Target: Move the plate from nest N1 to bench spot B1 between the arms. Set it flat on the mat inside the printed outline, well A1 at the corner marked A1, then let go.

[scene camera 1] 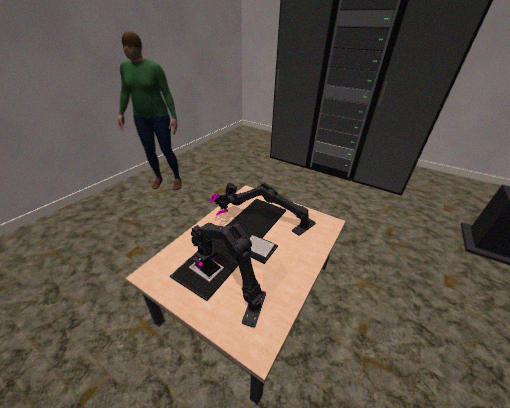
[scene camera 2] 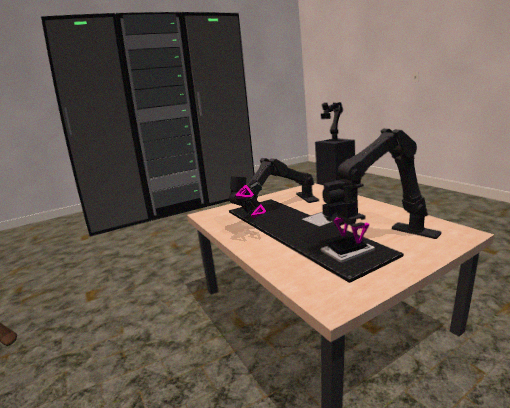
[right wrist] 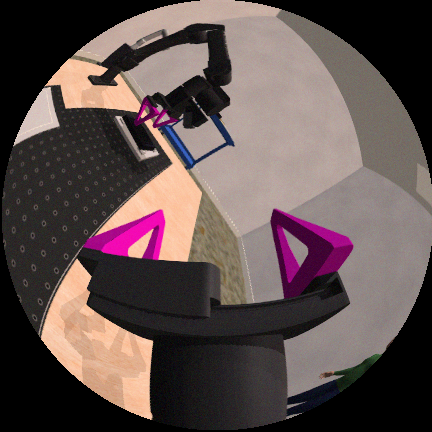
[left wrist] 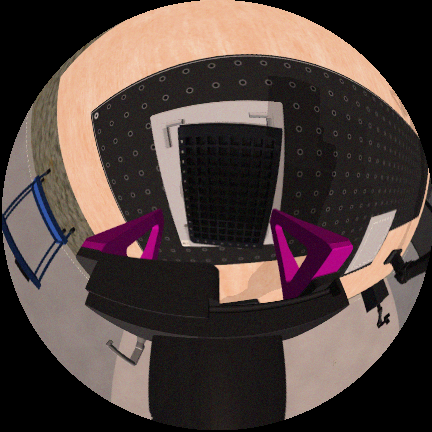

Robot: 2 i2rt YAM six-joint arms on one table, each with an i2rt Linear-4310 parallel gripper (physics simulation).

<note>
My left gripper is open and holds nothing. Also in view: a black well plate. My right gripper is open and holds nothing.
My left gripper also shows in the right wrist view.
</note>
